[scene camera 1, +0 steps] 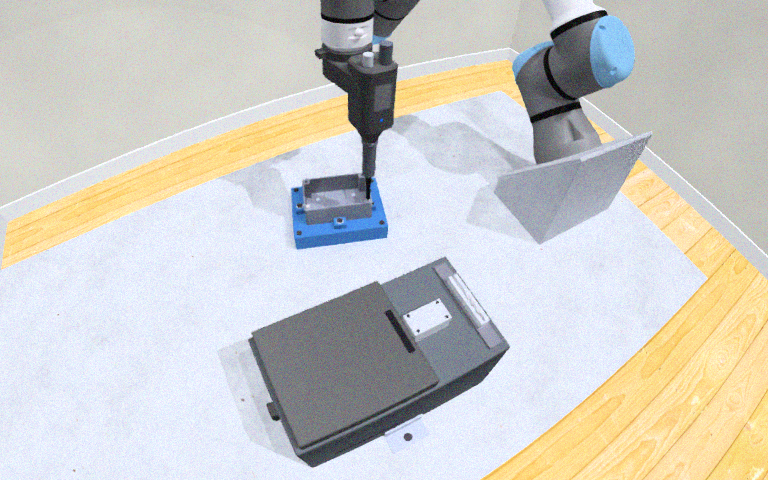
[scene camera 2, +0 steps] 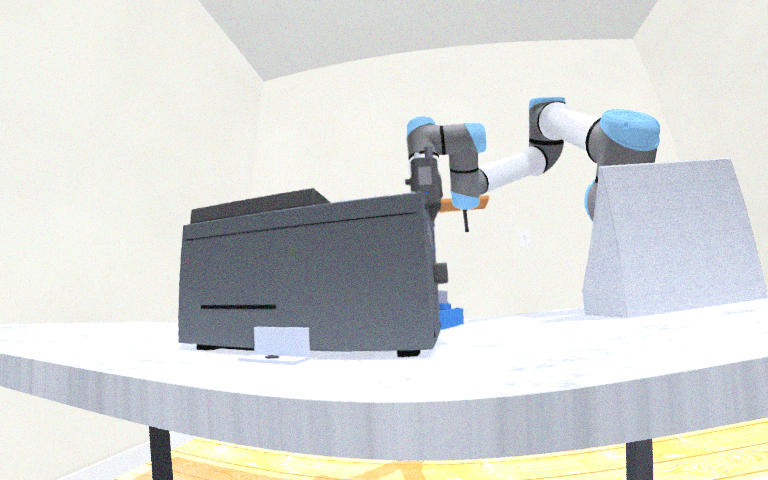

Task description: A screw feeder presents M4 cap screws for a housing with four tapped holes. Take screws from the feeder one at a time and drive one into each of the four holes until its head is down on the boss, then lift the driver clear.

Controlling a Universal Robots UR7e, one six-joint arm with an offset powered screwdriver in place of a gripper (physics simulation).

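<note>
The grey open-topped housing (scene camera 1: 338,213) (scene camera 2: 442,296) sits in a blue fixture (scene camera 1: 317,236) (scene camera 2: 451,318). My screwdriver (scene camera 1: 368,197) is upright in scene camera 1, its thin dark bit down at the housing's near right corner. The bit's end touches or nearly touches the boss there; a screw under it is too small to make out. In scene camera 2 the lower part of the driver is hidden behind the feeder. The dark grey screw feeder (scene camera 1: 345,362) (scene camera 2: 305,271) stands in front of the fixture. Screw heads at the other corners cannot be made out.
A white block (scene camera 1: 427,318) with small dark holes and a pale slotted strip (scene camera 1: 468,298) are on the feeder's top. A small bracket (scene camera 1: 405,435) (scene camera 2: 281,340) stands beside the feeder. A grey slanted panel (scene camera 1: 572,186) (scene camera 2: 679,237) stands at the right, before the arm's base.
</note>
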